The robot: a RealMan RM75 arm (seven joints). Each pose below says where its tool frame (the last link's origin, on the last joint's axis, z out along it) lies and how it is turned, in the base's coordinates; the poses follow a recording.
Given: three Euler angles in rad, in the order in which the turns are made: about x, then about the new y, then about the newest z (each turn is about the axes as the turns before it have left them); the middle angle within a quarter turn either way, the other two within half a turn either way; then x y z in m.
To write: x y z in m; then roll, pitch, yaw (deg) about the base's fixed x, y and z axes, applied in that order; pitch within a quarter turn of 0, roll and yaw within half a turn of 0. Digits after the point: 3 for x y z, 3 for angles.
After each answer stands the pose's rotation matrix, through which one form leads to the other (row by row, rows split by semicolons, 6 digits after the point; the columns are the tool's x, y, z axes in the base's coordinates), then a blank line. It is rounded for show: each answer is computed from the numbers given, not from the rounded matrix.
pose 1, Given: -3.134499 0.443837 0.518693 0.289 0.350 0.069
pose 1, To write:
0.289 0.350 0.069 -166.367 -21.679 -32.433
0.784323 -0.447713 0.429408; -0.498378 -0.866936 0.006406; 0.369401 -0.219032 -0.903088

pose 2, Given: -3.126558 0.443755 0.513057 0.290 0.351 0.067
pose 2, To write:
0.290 0.351 0.067 -166.080 -21.508 -32.247
0.786864 -0.443303 0.429334; -0.496411 -0.867981 0.013578; 0.366635 -0.223810 -0.903044

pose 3, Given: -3.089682 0.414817 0.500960 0.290 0.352 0.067
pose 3, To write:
0.290 0.352 0.067 -165.356 -19.154 -31.813
0.802733 -0.439536 0.403022; -0.497963 -0.865897 0.047487; 0.328104 -0.238809 -0.913957

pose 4, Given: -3.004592 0.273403 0.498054 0.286 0.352 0.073
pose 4, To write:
0.286 0.352 0.073 -165.439 -9.773 -30.869
0.845884 -0.459973 0.270010; -0.505637 -0.852666 0.131500; 0.169742 -0.247760 -0.953836

